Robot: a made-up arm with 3 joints. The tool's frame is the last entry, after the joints. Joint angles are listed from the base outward.
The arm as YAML. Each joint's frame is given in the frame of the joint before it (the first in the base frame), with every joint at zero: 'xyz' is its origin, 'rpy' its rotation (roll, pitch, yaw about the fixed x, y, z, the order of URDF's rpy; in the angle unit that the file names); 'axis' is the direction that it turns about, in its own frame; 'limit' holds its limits. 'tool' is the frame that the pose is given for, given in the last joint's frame.
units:
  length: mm
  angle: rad
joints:
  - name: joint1
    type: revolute
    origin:
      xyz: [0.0, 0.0, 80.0]
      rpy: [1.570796, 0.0, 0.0]
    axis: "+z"
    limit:
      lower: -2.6
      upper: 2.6
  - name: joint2
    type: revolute
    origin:
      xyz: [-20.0, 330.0, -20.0]
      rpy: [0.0, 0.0, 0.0]
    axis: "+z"
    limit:
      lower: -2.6
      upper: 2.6
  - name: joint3
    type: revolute
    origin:
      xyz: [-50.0, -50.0, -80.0]
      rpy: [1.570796, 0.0, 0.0]
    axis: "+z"
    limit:
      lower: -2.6
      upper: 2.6
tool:
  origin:
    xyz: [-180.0, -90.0, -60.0]
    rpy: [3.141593, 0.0, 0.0]
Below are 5 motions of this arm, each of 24 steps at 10 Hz.
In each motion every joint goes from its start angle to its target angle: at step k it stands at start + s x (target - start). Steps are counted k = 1, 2, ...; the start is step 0. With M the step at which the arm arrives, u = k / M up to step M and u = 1 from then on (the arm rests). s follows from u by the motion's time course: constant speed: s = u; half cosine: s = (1 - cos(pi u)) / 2; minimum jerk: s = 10 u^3 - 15 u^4 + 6 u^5.
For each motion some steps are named. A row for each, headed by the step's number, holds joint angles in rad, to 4 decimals.
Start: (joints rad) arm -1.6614 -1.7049 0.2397
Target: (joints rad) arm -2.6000 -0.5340 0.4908
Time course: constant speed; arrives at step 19
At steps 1, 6, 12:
1: -1.7108 -1.6433 0.2529
6: -1.9578 -1.3351 0.3190
12: -2.2542 -0.9654 0.3983

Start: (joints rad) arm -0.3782 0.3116 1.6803
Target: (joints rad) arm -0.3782 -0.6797 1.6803
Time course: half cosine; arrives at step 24
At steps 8, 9, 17, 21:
8: -0.3782 0.0638 1.6803
9: -0.3782 0.0056 1.6803
17: -0.3782 -0.4858 1.6803
21: -0.3782 -0.6420 1.6803

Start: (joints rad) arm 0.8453 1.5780 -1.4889
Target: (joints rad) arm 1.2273 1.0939 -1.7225
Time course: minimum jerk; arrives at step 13
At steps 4, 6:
4: 0.9115 1.4941 -1.5294
6: 1.0089 1.3707 -1.5889

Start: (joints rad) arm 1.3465 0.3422 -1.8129
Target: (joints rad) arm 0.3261 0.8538 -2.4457
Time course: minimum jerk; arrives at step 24
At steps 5, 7, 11, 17, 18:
5: 1.2807 0.3752 -1.8537
7: 1.1912 0.4201 -1.9092
11: 0.9157 0.5582 -2.0801
17: 0.4814 0.7759 -2.3494
18: 0.4317 0.8008 -2.3802

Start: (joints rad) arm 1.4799 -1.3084 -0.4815
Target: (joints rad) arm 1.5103 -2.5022 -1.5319
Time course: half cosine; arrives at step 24
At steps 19, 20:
19: 1.5072 -2.3789 -1.4234
20: 1.5083 -2.4222 -1.4615

